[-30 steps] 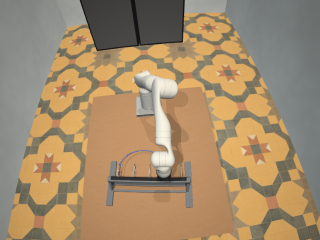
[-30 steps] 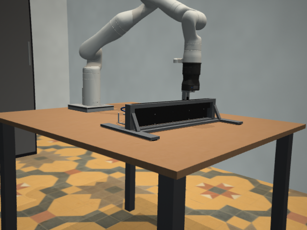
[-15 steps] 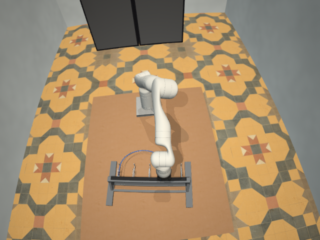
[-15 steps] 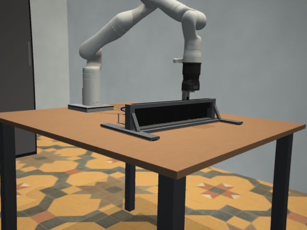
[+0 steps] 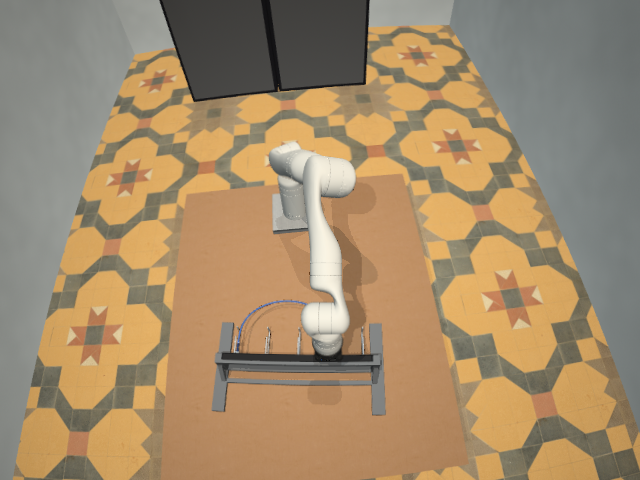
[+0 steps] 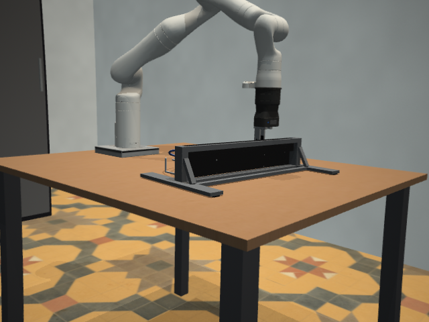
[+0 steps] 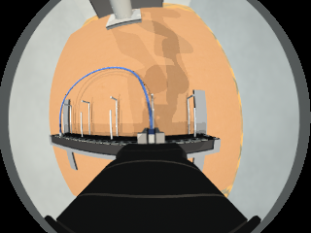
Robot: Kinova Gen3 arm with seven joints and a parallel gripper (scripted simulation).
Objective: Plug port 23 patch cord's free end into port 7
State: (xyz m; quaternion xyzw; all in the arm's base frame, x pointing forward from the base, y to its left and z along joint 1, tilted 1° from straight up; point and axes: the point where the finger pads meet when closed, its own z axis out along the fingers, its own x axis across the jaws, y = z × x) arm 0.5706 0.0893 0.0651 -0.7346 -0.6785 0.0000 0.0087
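Right now my hand is 1 cm short of the patch cord plug and 1 cm above it.
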